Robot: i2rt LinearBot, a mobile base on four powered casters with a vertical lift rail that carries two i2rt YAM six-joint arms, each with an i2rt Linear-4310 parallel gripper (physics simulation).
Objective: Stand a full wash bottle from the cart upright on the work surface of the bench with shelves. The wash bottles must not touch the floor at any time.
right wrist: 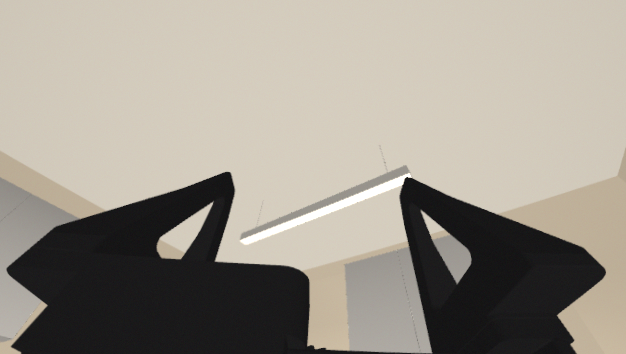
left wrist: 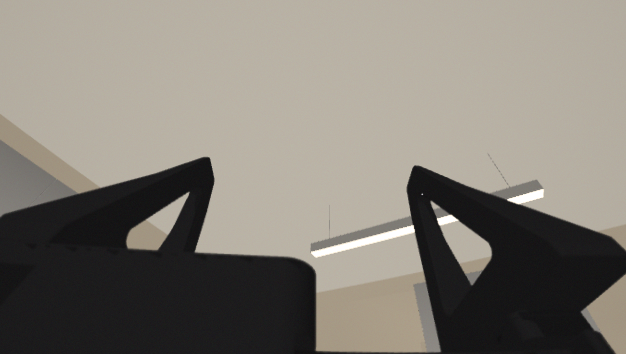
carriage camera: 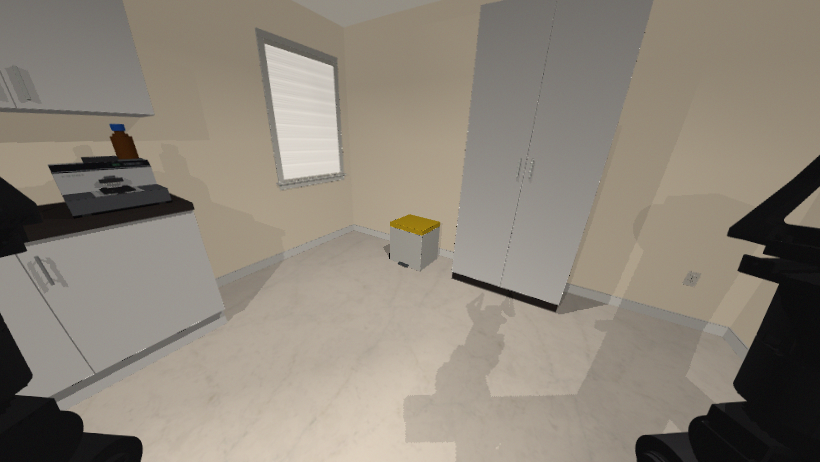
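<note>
The cart, the wash bottles and the bench with shelves do not show in these views. My left gripper (left wrist: 311, 172) is open and empty, its two black fingers wide apart and pointing up at the ceiling. My right gripper (right wrist: 316, 184) is also open and empty, fingers wide apart against the ceiling. In the carriage camera, parts of the left arm stand at the left edge and parts of the right arm at the right edge; the space between each pair of fingertips is not seen there.
A white base cabinet (carriage camera: 137, 286) with a dark counter stands at the left, bearing a grey-white instrument (carriage camera: 109, 183) and a brown bottle with a blue cap (carriage camera: 124, 145). A yellow-lidded bin (carriage camera: 406, 245) stands in the far corner, beside a tall grey cupboard (carriage camera: 499, 143). A window (carriage camera: 304, 114) is behind.
</note>
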